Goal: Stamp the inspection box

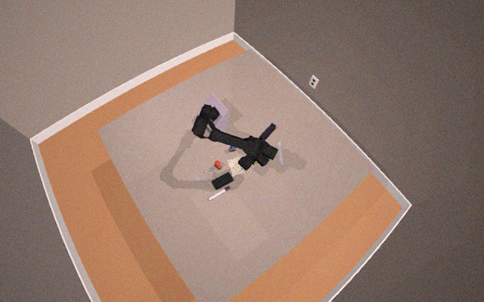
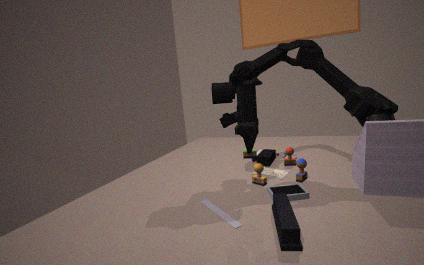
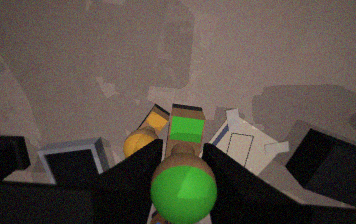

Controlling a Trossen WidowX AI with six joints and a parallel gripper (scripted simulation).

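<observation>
Right now the grey ruler is 20 mm ahead of my gripper tip, 200 mm to the left of it and 90 mm below it. Round my gripper tip: green stamp right at my gripper tip; then orange stamp 30 mm behind, 20 mm to the left, 70 mm below; then card 50 mm behind, 70 mm to the right, 100 mm below.
</observation>
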